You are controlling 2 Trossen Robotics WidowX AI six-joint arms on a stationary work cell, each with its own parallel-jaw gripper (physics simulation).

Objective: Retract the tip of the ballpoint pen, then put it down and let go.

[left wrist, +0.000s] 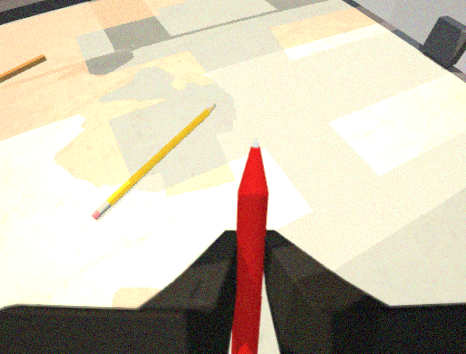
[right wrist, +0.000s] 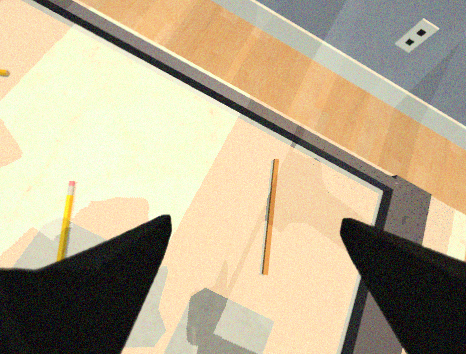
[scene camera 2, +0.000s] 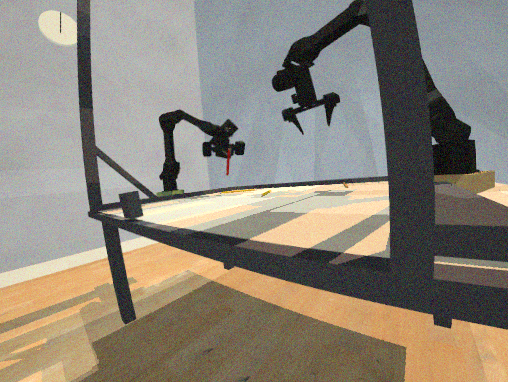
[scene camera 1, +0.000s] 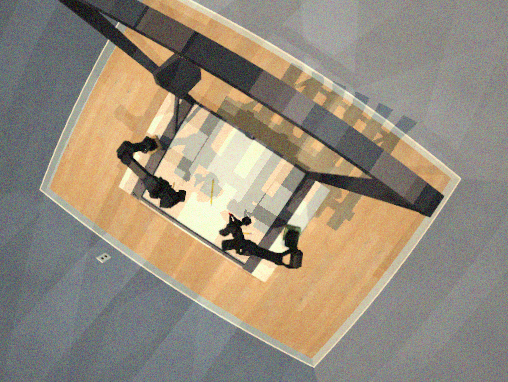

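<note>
The red ballpoint pen is held between the fingers of my left gripper, well above the table. In scene camera 2 it points down, nearly upright. A small silver point shows at its tapered end in the left wrist view. Its other end is out of that view. In scene camera 1 a bit of red shows at the left gripper. My right gripper is open and empty, high above the table.
A yellow pencil with a pink eraser lies on the table. A thin orange stick lies below the right gripper. Another yellow-orange stick lies near the left arm. Dark frame posts edge the table.
</note>
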